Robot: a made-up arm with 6 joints.
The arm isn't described. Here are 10 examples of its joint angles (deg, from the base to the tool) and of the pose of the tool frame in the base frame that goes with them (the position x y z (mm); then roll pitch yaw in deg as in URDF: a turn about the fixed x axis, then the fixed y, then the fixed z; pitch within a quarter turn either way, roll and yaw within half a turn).
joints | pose
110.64 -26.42 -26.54 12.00 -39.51 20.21 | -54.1 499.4 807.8 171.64 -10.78 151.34
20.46 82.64 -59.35 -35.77 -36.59 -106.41 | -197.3 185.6 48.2 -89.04 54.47 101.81
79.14 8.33 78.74 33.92 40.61 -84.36 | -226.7 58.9 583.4 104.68 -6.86 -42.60
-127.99 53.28 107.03 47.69 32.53 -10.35 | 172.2 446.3 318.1 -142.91 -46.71 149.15
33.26 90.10 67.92 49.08 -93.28 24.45 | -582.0 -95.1 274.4 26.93 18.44 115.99
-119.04 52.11 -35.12 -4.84 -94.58 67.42 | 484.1 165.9 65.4 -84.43 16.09 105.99
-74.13 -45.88 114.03 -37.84 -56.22 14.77 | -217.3 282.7 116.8 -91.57 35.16 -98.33
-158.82 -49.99 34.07 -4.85 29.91 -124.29 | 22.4 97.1 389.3 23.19 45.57 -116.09
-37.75 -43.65 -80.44 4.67 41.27 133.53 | -305.5 -109.4 437.3 -22.33 -55.06 -127.83
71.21 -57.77 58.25 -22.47 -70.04 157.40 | -328.4 445.9 191.5 33.60 -11.78 92.91
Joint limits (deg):
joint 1: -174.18..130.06
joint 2: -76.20..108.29
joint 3: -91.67..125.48
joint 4: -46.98..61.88
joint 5: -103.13..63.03
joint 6: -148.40..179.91
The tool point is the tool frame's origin. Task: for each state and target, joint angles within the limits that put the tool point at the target. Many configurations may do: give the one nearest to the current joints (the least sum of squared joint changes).
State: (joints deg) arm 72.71 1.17 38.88 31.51 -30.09 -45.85
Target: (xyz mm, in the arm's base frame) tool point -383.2 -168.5 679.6
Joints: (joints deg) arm 40.91 18.06 32.84 61.88 -61.38 -28.17
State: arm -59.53 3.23 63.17 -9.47 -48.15 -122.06
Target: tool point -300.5 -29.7 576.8
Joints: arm -36.83 6.33 69.02 9.32 -50.52 -97.61
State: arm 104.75 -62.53 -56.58 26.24 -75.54 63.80
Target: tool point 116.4 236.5 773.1
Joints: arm 92.41 -40.12 -49.34 61.88 -38.68 54.61
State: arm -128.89 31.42 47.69 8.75 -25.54 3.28
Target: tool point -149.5 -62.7 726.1
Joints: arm -116.75 17.34 59.54 -6.39 -23.65 12.42
